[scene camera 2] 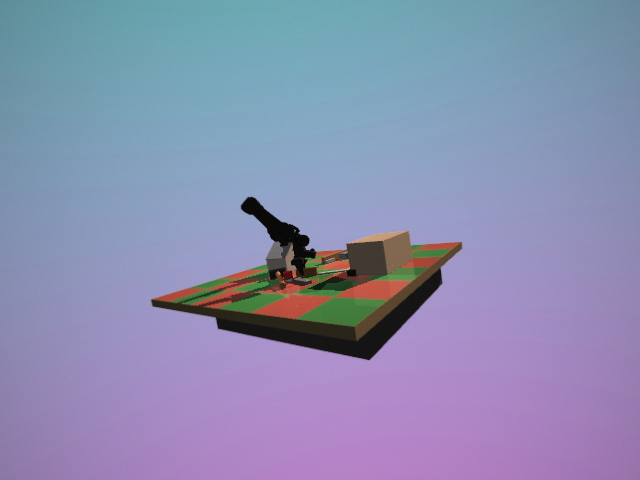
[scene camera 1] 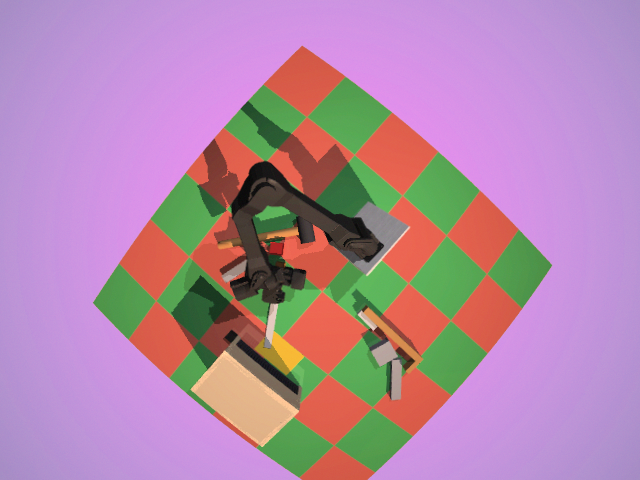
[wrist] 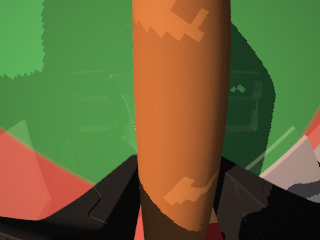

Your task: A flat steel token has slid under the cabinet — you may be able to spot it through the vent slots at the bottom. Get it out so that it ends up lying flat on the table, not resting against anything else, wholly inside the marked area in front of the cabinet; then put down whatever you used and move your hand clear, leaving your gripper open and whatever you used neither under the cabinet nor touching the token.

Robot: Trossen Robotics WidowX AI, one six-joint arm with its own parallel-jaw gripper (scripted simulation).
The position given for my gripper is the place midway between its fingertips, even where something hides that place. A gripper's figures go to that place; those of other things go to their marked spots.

Scene:
My gripper (scene camera 1: 279, 271): 0.96 m from the lens. An orange l-shaped hook (scene camera 1: 416, 359): 1.06 m from the lens.

